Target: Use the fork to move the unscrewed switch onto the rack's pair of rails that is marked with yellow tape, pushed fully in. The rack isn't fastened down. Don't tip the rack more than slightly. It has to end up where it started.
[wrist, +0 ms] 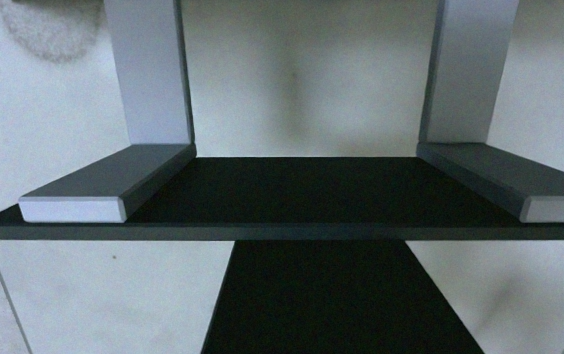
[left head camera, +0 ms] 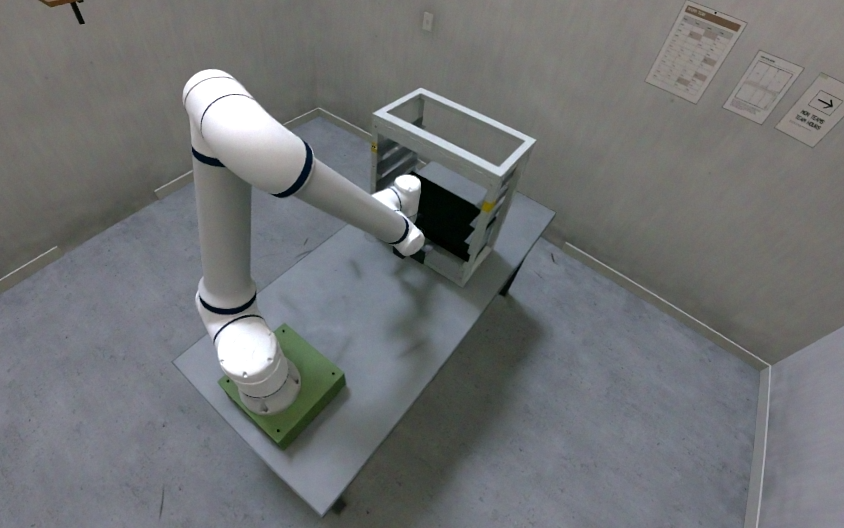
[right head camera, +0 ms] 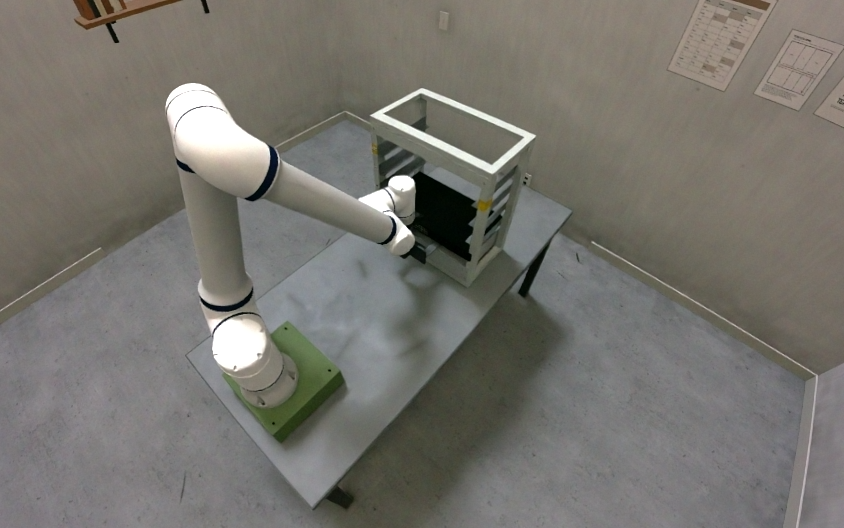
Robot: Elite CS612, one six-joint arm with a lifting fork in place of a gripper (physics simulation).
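Observation:
The switch (left head camera: 448,214) (right head camera: 448,210), a flat black slab, lies roughly level inside the white rack (left head camera: 435,145) (right head camera: 430,145), below the height of the yellow tape (left head camera: 488,206) (right head camera: 484,205) on the front right post. More yellow tape (left head camera: 374,148) (right head camera: 374,149) marks the front left post. The rack stands upright. My fork (left head camera: 426,250) (right head camera: 425,240) (wrist: 306,80) is at the rack's front, its tines reaching in low beneath the switch. Its tips are hidden; I cannot tell whether the tines touch the switch. In the wrist view, both tines run out of the top, with nothing seen resting on their visible parts.
The rack stands at the far end of the grey table (left head camera: 367,311) (right head camera: 373,311). The arm's green base plate (left head camera: 317,367) (right head camera: 314,364) is at the near end. My arm's wrist (left head camera: 407,199) (right head camera: 403,199) covers part of the rack's front left side. Walls stand beyond the rack.

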